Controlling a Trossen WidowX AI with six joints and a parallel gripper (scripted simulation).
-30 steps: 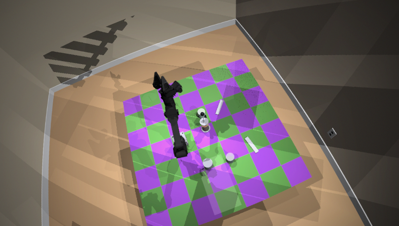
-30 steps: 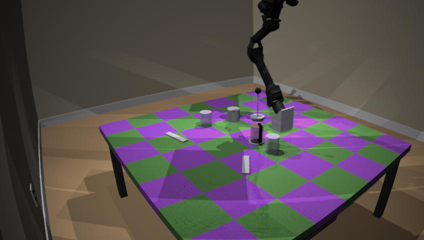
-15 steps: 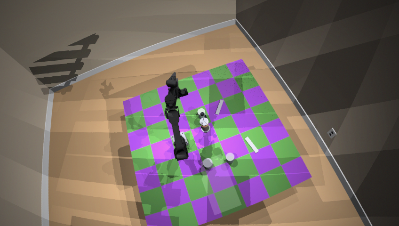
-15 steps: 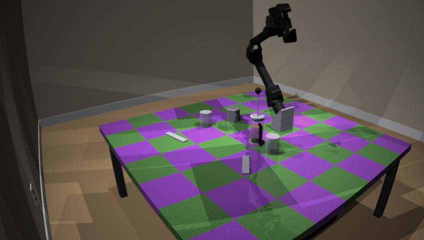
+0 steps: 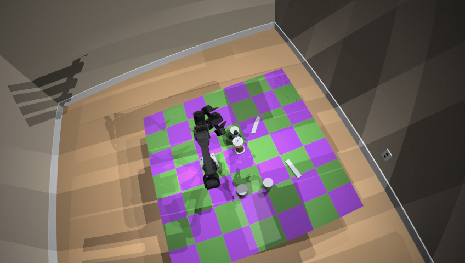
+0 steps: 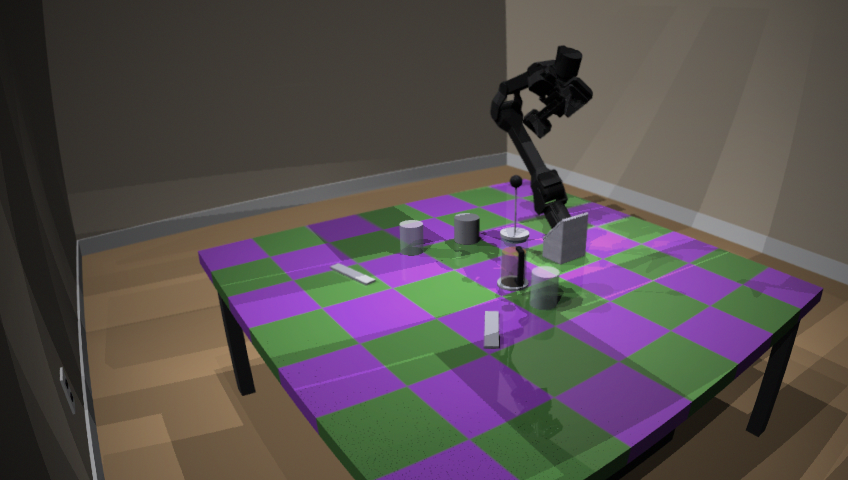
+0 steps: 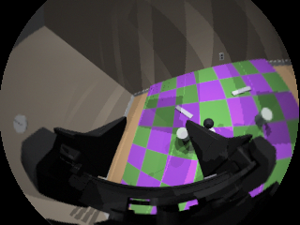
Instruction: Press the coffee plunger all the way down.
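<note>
The coffee press is 40 mm ahead of my gripper tip, 60 mm to the right of it and 270 mm below it.
</note>
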